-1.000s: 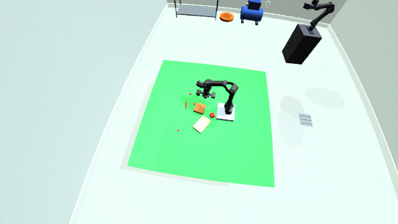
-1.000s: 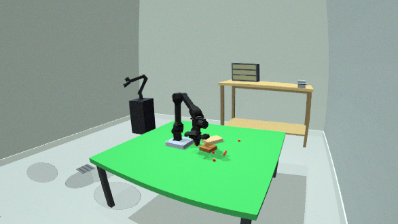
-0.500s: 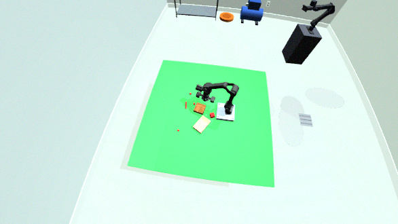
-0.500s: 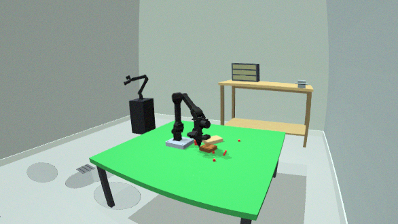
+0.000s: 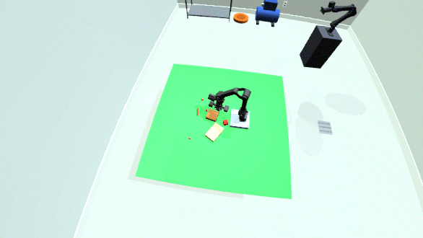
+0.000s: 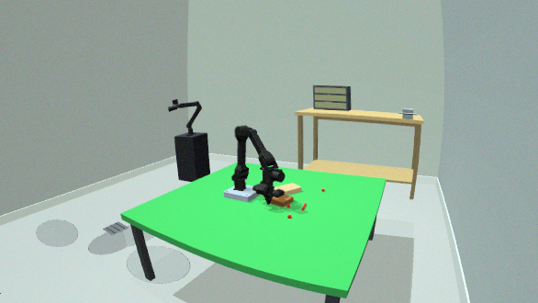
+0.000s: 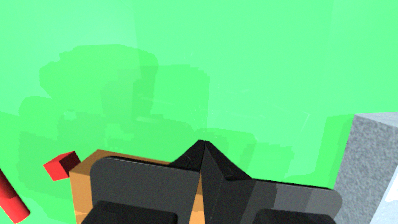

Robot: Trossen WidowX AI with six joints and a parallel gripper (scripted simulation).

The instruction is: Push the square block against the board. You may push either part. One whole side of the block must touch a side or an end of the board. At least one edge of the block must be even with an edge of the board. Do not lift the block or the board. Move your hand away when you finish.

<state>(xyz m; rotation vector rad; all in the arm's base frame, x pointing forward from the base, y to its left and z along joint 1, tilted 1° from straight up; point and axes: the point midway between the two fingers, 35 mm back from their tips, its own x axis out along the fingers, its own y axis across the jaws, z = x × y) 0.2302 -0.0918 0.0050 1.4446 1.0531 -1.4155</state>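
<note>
The square block lies 6 cm ahead of my gripper tip, 6 cm to the left of it and 1 cm above it. Also, from my gripper tip: red cube 7 cm behind, 13 cm to the left, 1 cm above; then board 3 cm ahead, 23 cm to the left, 1 cm above.
</note>
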